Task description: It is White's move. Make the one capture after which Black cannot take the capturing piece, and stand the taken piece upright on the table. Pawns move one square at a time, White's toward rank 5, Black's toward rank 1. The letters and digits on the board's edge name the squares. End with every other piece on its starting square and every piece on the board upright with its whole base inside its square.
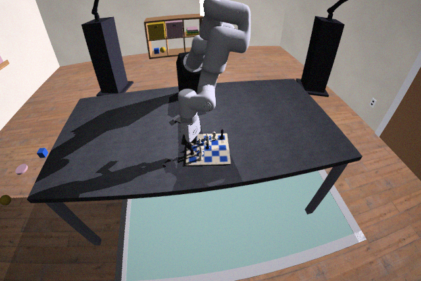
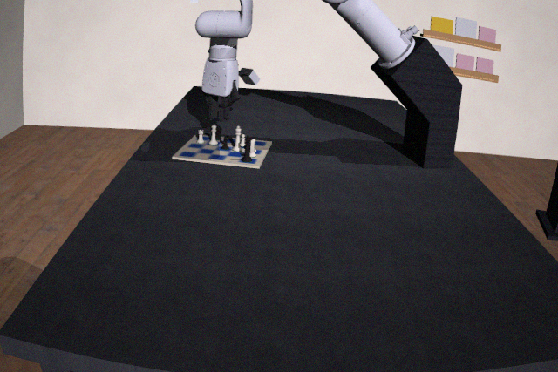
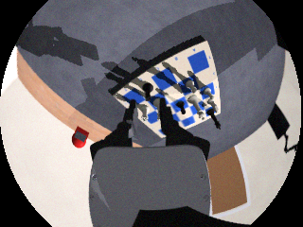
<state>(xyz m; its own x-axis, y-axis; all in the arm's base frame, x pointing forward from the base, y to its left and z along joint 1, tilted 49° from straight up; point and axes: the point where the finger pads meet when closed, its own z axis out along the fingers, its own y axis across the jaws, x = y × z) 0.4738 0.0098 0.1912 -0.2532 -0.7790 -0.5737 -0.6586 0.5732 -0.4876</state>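
Right now the blue-and-cream chessboard is 80 mm below my hand, 70 mm to the left of it and 50 mm behind it. Round my hand: white piece (80 mm behind, 70 mm to the left, 40 mm below).
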